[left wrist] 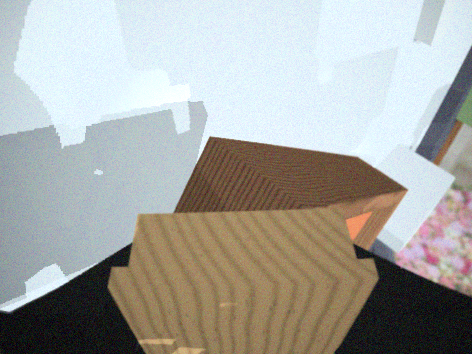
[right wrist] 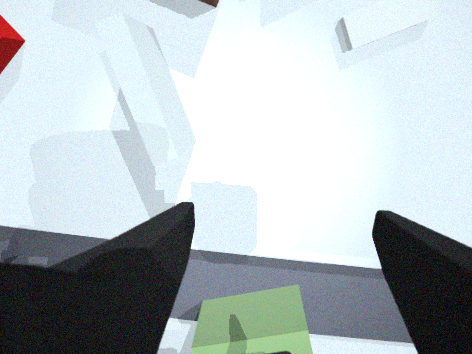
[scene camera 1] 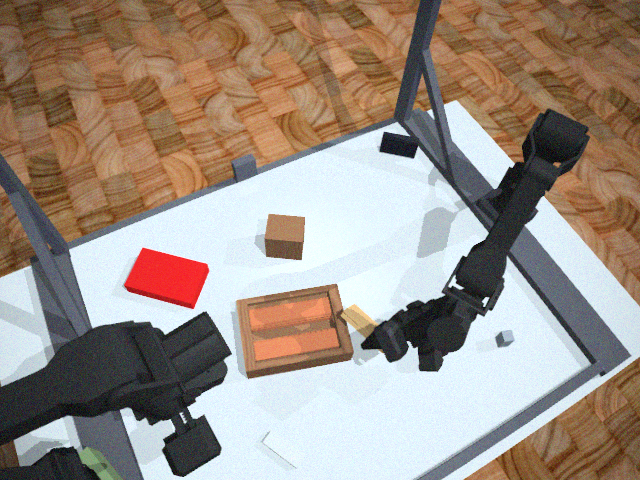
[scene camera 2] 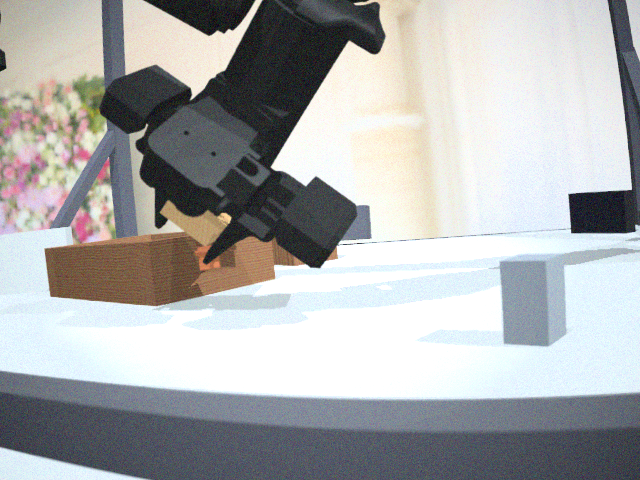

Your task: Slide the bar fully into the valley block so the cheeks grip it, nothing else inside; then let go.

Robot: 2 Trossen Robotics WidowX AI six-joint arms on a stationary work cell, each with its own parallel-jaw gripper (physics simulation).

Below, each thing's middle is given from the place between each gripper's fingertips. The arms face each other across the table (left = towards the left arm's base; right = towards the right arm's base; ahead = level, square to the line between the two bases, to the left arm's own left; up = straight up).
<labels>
I see the light wooden bar [scene camera 2: 206, 228] 2 cm behind my left hand, 1 cm to the left of it and 2 cm above it. The rest, counted from my left hand: red flat block [scene camera 1: 165, 277] 35 cm behind, 23 cm to the right, 3 cm below; then dark block [scene camera 1: 396, 144] 34 cm behind, 38 cm to the left, 2 cm below; then small grey cube [scene camera 2: 533, 294] 15 cm ahead, 23 cm to the left, 3 cm below.
Now: right hand 330 mm to the right of the light wooden bar, 130 mm above it and 30 mm short of it. Round my right hand: red flat block (300 mm behind, 180 mm below, 90 mm to the left); dark block (700 mm to the left, 290 mm behind, 170 mm below); small grey cube (550 mm to the left, 200 mm ahead, 180 mm below).
</labels>
